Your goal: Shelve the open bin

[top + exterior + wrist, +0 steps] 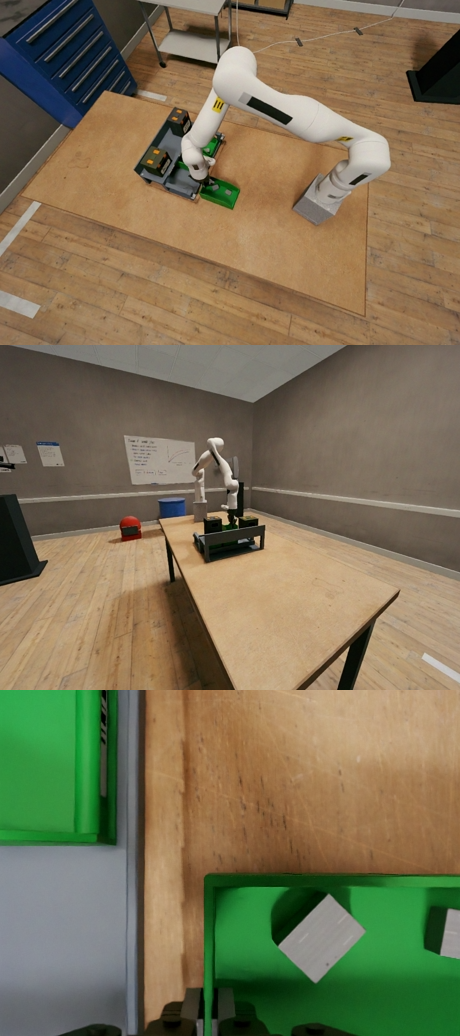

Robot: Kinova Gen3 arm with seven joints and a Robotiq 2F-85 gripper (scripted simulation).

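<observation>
The grey part lies 5 cm behind my hand, 1 cm to the right of it and 6 cm below it. From my hand the other things lie so: grey shelf: 13 cm ahead, 14 cm to the right, 1 cm below.
</observation>
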